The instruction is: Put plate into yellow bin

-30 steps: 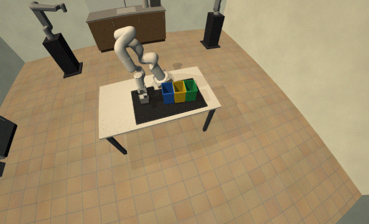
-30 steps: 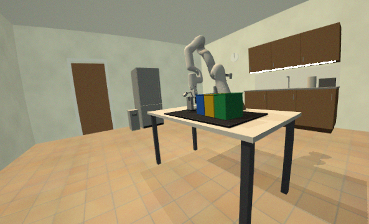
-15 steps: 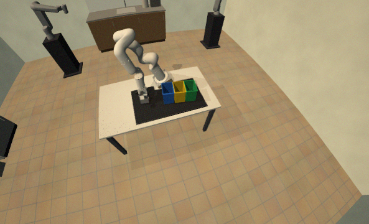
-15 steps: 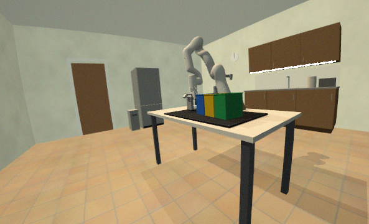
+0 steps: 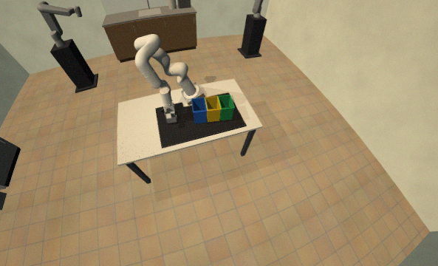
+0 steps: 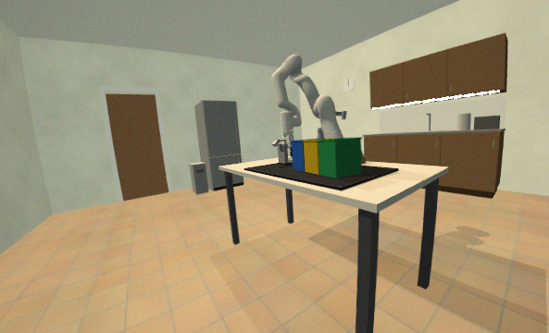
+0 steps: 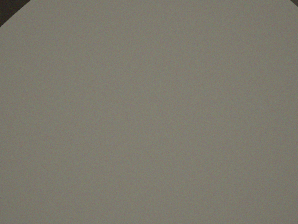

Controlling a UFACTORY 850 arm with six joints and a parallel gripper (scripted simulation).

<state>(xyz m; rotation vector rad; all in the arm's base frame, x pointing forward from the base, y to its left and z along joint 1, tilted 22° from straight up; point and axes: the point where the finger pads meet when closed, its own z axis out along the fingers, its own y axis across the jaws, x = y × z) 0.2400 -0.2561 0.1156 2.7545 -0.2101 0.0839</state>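
My hand is 3 cm above the 96-well plate. Also, from my hand: green bin: 12 cm ahead, 53 cm to the left, 2 cm above; yellow bin: 10 cm ahead, 40 cm to the left, 2 cm above; blue bin: 7 cm ahead, 27 cm to the left, 2 cm above.
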